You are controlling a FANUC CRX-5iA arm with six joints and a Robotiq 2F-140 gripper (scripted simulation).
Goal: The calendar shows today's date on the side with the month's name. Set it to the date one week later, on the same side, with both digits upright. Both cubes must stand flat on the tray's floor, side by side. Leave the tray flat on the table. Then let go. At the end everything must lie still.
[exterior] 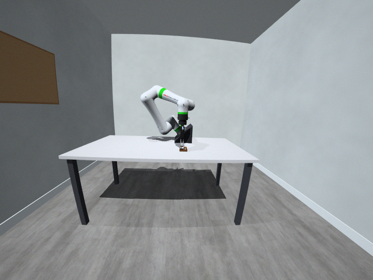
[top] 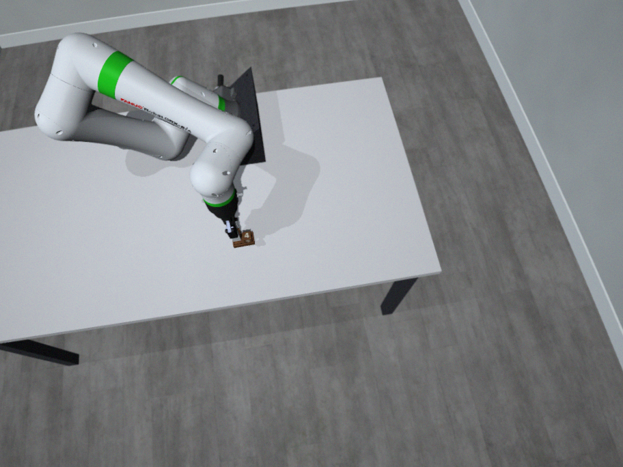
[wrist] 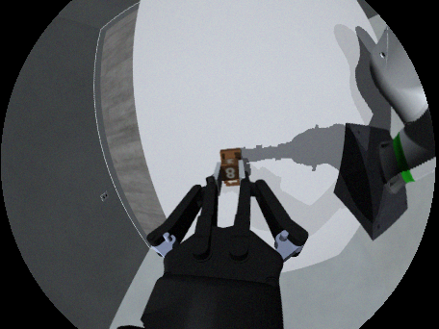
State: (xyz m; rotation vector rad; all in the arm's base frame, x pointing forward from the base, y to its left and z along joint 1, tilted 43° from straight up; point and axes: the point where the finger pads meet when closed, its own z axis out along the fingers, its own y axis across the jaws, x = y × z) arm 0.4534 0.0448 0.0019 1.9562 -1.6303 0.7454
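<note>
The brown cube lies 60 mm below my hand and 30 mm to the left of it. Also, from my hand: brown wooden tray 80 mm below, 20 mm to the left.
</note>
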